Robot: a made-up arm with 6 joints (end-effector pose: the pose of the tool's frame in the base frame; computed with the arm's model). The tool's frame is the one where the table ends.
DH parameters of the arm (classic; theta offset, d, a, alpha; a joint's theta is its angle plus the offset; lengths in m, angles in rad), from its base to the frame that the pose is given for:
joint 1: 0 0.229 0 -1.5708
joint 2: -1.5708 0 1.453 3.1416
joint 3: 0 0 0 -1.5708
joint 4: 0 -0.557 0 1.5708
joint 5: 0 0.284 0 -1.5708
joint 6: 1.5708 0 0 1.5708
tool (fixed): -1.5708 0 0 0
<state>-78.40 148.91 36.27 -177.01 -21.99 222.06</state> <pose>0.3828 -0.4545 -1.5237 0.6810 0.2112 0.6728 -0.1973</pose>
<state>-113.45 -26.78 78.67 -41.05 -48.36 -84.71</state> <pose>0.0516 0.6570 2.1127 0.7672 0.2522 -0.5677 -0.1596</pose>
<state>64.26 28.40 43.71 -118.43 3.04 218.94</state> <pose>0.4403 1.2246 1.4133 0.5966 -0.6129 -0.4550 0.2477</pose>
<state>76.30 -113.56 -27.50 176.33 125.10 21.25</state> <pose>-0.5860 -1.2073 0.2051 0.3425 0.6701 0.6432 -0.1411</pose>
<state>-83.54 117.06 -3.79 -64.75 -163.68 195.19</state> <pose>-0.0317 -0.7964 -0.7785 0.7584 0.2700 -0.5926 -0.0251</pose>
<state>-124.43 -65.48 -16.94 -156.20 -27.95 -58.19</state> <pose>0.7047 0.5684 1.1736 0.3926 0.5911 -0.5591 0.4288</pose>
